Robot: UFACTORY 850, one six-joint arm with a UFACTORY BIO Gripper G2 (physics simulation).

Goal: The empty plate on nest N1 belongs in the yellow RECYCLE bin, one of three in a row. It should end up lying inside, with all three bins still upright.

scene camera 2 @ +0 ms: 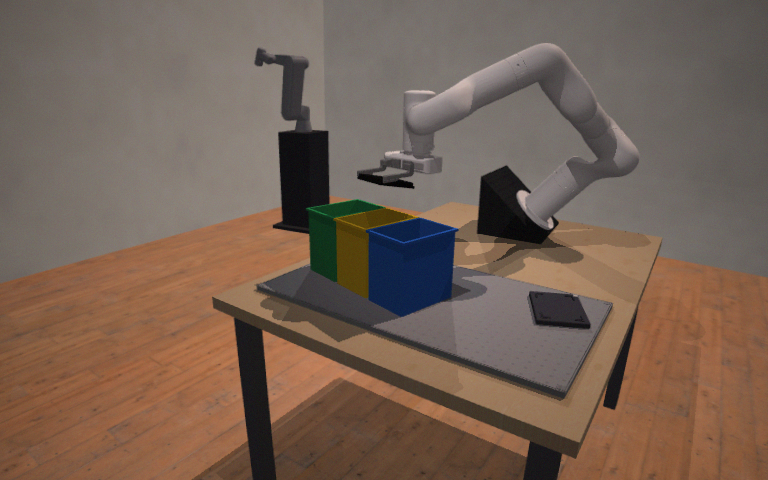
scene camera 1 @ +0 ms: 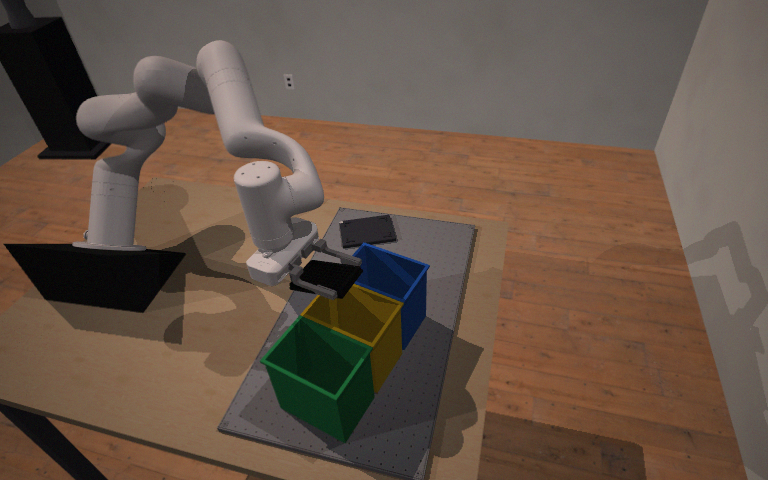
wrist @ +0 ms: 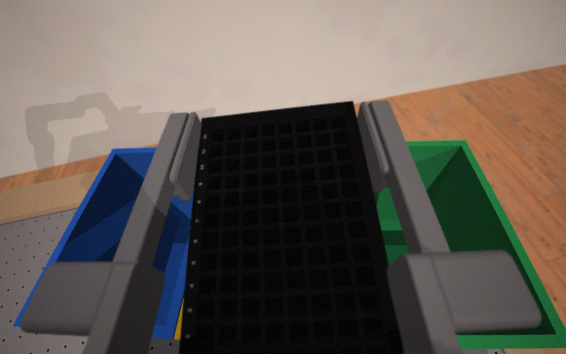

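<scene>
My gripper (scene camera 1: 344, 277) (scene camera 2: 376, 175) (wrist: 280, 147) is shut on the black plate (scene camera 1: 325, 274) (scene camera 2: 370, 180) (wrist: 285, 225), one finger along each long side. The plate is in the air, above the height of the bin rims, with its grid of wells facing up. The yellow bin (scene camera 1: 387, 353) (scene camera 2: 352, 254) stands upright between the green bin (scene camera 1: 317, 401) (scene camera 2: 322, 243) (wrist: 475, 225) and the blue bin (scene camera 1: 415, 305) (scene camera 2: 410, 271) (wrist: 100, 210), both upright. In the wrist view the plate hides most of the yellow bin. Nest N1 (scene camera 1: 367, 230) (scene camera 2: 559, 310) holds no plate.
The bins and nest stand on a grey perforated board (scene camera 1: 441, 243) (scene camera 2: 487, 350) on the wooden table (scene camera 1: 113, 362) (scene camera 2: 617, 266). The arm's black slanted base block (scene camera 1: 90, 277) (scene camera 2: 498, 203) is at the table's other end. A second arm stands on a black pedestal (scene camera 1: 50, 84) (scene camera 2: 304, 175) in the background.
</scene>
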